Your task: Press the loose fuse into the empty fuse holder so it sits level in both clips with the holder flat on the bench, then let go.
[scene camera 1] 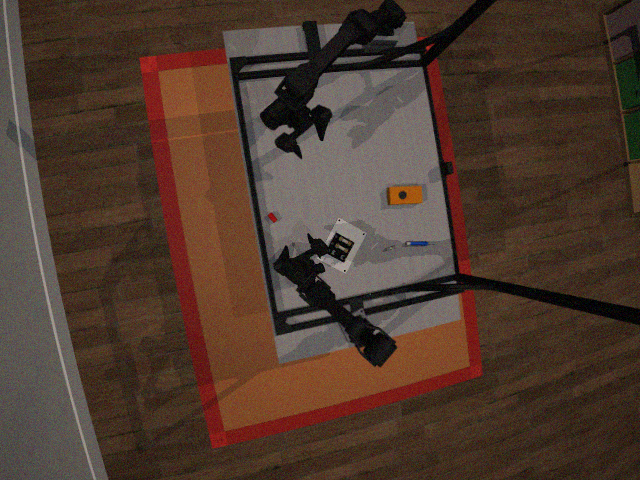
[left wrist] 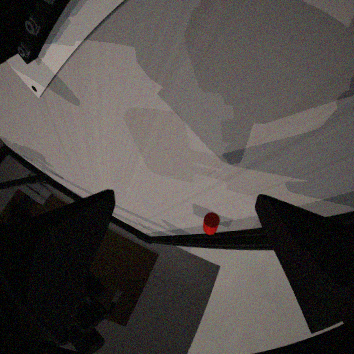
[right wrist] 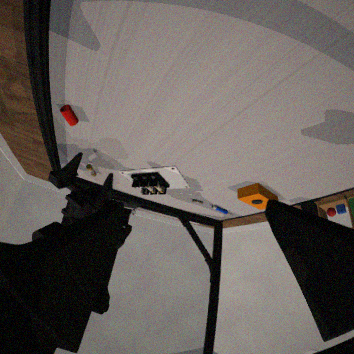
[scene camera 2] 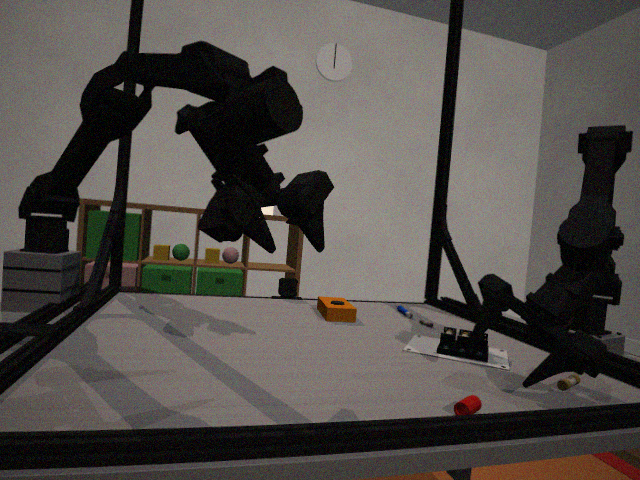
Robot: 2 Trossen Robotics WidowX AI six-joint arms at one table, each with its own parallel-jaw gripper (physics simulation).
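Places are measured from the left arm's base along level axes (x ahead, y left, z up), in millimetres.
Pixels of known places: left gripper, between the fingertips: (scene camera 1: 297, 239) (left wrist: 187, 199) (right wrist: 95, 162) (scene camera 2: 495, 362); right gripper, between the fingertips: (scene camera 1: 311, 149) (right wrist: 196, 208) (scene camera 2: 296, 250); left arm's base, origin of its link: (scene camera 2: 587, 330); right arm's base, origin of its link: (scene camera 1: 384, 26) (left wrist: 30, 196) (scene camera 2: 45, 251).
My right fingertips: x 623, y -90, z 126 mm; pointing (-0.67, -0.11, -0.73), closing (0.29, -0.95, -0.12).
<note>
Ahead of a thing's pixels: the offset from my right fingertips to its top centre. "pt": to the spot under its first point.
The loose fuse {364 mm back, 191 mm left, 152 mm down} (scene camera 2: 568, 381) (right wrist: 91, 169), a small tan cylinder, lies on the bench by my left gripper, apart from the holder; it does not show in the left wrist view. The black fuse holder {339 mm back, 5 mm left, 131 mm down} (scene camera 1: 341, 246) (scene camera 2: 462, 345) (right wrist: 150, 180) sits on a white plate {pt 346 mm back, 53 mm right, 165 mm down} (scene camera 1: 356, 240) (scene camera 2: 423, 346) (right wrist: 172, 175); two cream fuses show in it from above. Part of it shows at the upper left of the left wrist view. My left gripper (scene camera 1: 297, 242) (scene camera 2: 501, 360) (left wrist: 187, 199) is open and empty, low beside the plate. My right gripper (scene camera 1: 311, 148) (scene camera 2: 297, 251) (right wrist: 196, 208) is open and empty, high above the bench.
A red cylinder {139 mm back, 191 mm left, 148 mm down} (scene camera 1: 272, 217) (scene camera 2: 467, 405) (left wrist: 211, 223) (right wrist: 69, 115) lies near the bench edge. An orange block {271 mm back, 294 mm right, 133 mm down} (scene camera 1: 405, 195) (scene camera 2: 336, 310) (right wrist: 256, 196), a blue tool {472 mm back, 290 mm right, 153 mm down} (scene camera 1: 416, 243) (scene camera 2: 404, 311) (right wrist: 219, 209) and a small grey piece {429 mm back, 161 mm right, 156 mm down} (scene camera 1: 389, 248) (scene camera 2: 425, 323) lie beyond the plate. Black frame bars edge the bench.
</note>
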